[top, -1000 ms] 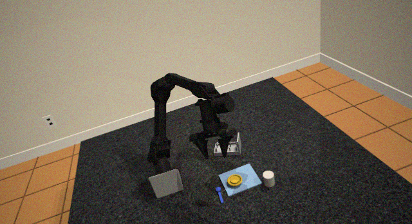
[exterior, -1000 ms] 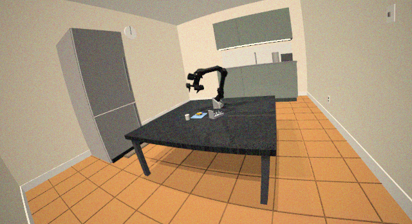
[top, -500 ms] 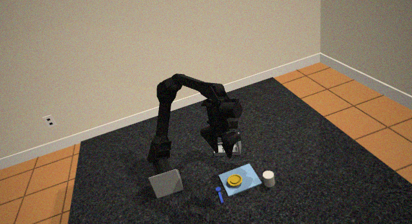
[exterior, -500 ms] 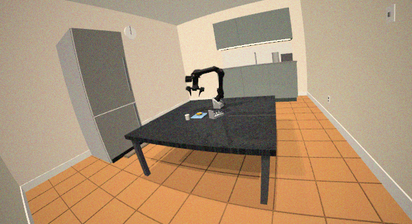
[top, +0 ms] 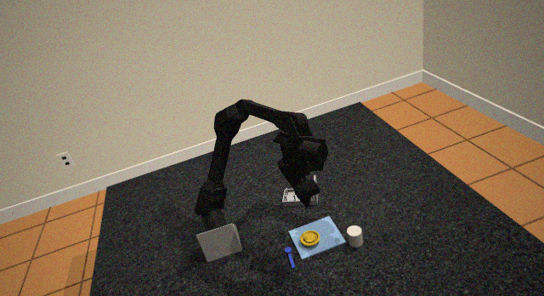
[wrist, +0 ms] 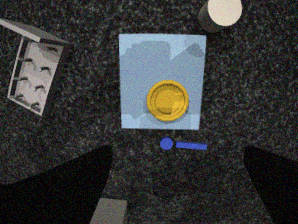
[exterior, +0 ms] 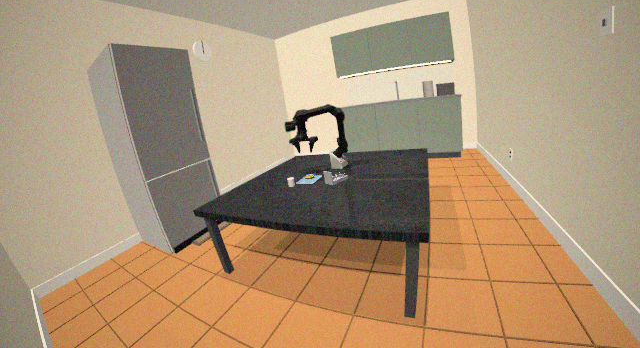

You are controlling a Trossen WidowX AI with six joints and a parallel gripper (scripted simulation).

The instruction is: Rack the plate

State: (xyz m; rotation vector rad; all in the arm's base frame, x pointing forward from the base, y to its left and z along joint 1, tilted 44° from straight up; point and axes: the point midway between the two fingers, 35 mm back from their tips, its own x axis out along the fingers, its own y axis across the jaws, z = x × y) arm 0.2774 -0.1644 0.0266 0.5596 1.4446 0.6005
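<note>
The yellow plate lies 17 cm below my gripper tip. The rest, counted from my gripper tip: mat: 2 cm ahead, 1 cm to the left, 18 cm below; blue spoon: 8 cm behind, 3 cm to the right, 18 cm below; white cup: 12 cm ahead, 7 cm to the right, 16 cm below.
</note>
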